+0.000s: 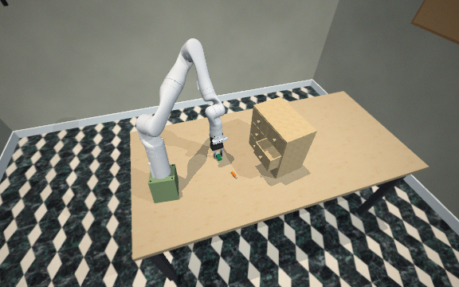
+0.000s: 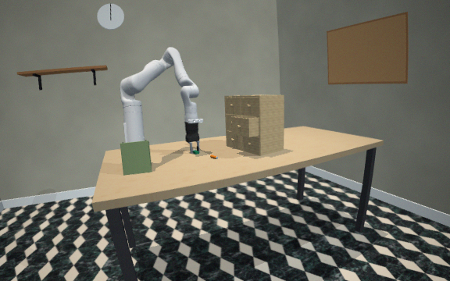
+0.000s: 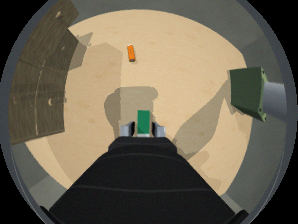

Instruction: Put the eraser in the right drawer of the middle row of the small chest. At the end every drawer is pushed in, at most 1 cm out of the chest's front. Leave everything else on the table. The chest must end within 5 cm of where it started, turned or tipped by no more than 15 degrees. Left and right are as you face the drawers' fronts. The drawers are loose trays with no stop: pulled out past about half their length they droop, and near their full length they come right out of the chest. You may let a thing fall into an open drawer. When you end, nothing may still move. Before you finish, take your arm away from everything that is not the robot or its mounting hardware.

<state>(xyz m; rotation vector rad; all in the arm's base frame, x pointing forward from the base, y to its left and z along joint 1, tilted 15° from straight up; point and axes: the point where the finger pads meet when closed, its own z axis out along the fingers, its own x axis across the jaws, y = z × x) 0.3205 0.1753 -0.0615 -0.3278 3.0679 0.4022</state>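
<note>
Right now the green eraser is 10 mm to the left of my hand and 10 mm below it. Also, from my hand: small orange object (160 mm to the right, 70 mm ahead, 10 mm below).
</note>
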